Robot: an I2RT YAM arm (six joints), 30 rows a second.
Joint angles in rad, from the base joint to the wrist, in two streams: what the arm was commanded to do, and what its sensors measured. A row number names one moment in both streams.
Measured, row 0:
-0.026, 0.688, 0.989, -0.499, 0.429, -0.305
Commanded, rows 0 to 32:
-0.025, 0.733, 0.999, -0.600, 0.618, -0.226
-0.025, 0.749, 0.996, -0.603, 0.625, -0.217
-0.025, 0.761, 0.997, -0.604, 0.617, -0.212
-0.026, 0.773, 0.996, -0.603, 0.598, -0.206
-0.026, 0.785, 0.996, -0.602, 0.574, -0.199
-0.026, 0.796, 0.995, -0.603, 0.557, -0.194
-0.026, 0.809, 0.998, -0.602, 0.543, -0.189
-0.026, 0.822, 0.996, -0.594, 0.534, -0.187
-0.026, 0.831, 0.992, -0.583, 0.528, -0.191
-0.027, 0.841, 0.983, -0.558, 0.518, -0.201
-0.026, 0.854, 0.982, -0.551, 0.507, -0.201
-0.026, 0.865, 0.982, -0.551, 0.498, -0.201
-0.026, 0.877, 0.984, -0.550, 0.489, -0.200
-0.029, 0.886, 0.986, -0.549, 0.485, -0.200
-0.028, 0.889, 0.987, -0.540, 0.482, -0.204
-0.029, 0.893, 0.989, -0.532, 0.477, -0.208
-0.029, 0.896, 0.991, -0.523, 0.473, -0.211
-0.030, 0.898, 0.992, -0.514, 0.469, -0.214
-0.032, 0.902, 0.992, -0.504, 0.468, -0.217
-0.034, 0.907, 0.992, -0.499, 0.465, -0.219
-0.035, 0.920, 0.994, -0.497, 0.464, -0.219
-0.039, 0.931, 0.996, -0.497, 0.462, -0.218
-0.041, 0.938, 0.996, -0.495, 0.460, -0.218
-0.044, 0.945, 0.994, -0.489, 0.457, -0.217
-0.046, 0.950, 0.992, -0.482, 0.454, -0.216
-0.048, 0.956, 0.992, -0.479, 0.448, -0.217
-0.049, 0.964, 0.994, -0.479, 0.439, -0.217
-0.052, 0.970, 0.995, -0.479, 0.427, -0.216
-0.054, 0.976, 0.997, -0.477, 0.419, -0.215
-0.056, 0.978, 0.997, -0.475, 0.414, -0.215
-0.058, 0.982, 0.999, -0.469, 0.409, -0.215
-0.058, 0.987, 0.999, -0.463, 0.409, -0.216
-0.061, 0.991, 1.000, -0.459, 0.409, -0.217
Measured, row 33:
-0.059, 0.985, 0.994, -0.498, 0.425, -0.212
